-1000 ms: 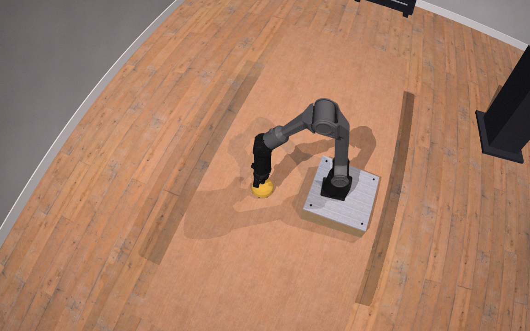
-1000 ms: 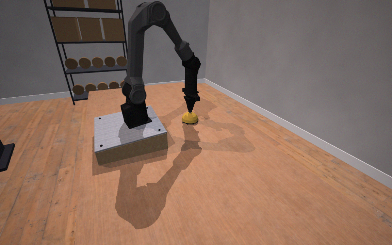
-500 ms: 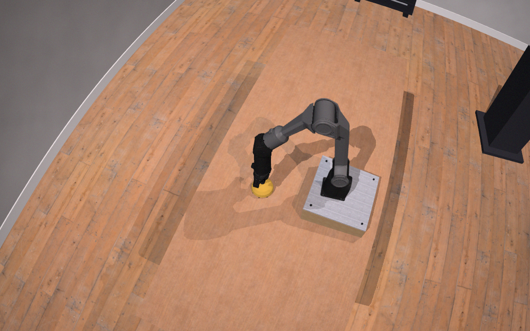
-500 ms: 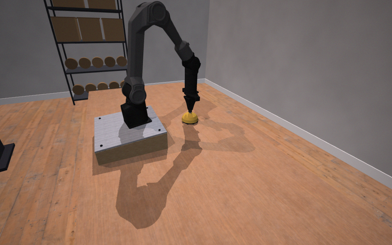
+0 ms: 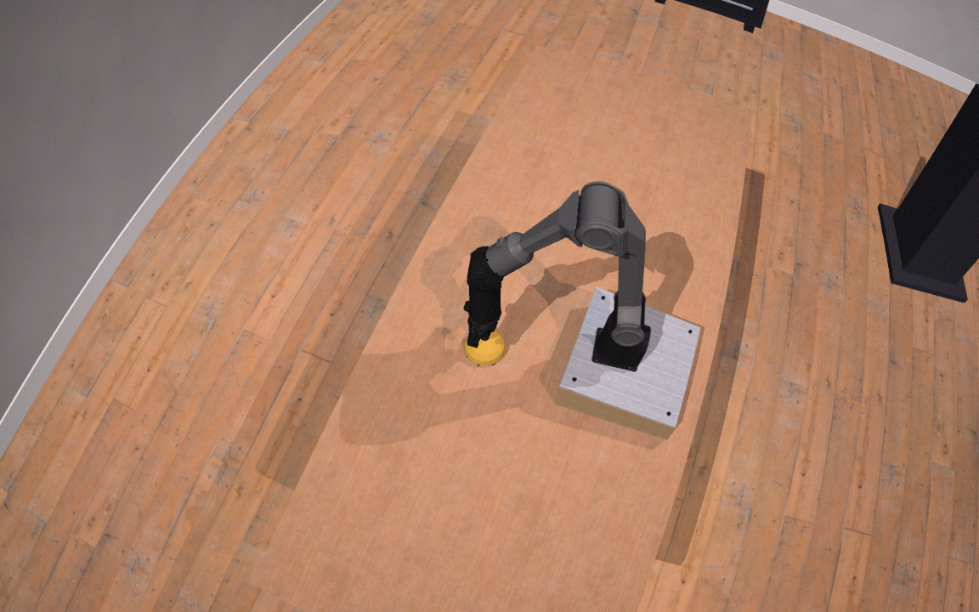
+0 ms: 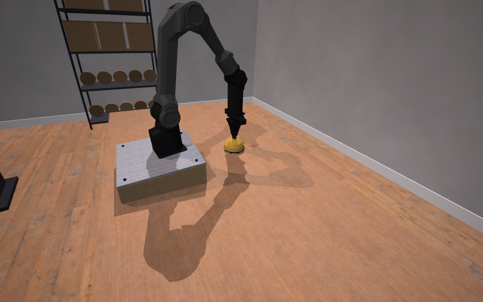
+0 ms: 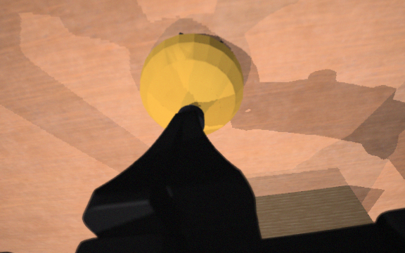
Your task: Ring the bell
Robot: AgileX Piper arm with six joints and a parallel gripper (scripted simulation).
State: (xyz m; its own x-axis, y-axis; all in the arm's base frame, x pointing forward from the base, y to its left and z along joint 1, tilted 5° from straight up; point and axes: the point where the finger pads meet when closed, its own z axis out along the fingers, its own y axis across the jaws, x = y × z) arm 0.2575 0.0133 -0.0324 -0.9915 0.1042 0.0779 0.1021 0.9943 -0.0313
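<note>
Now: the button 20 mm below my hand. Round my hand: bell: 30 mm below.
</note>
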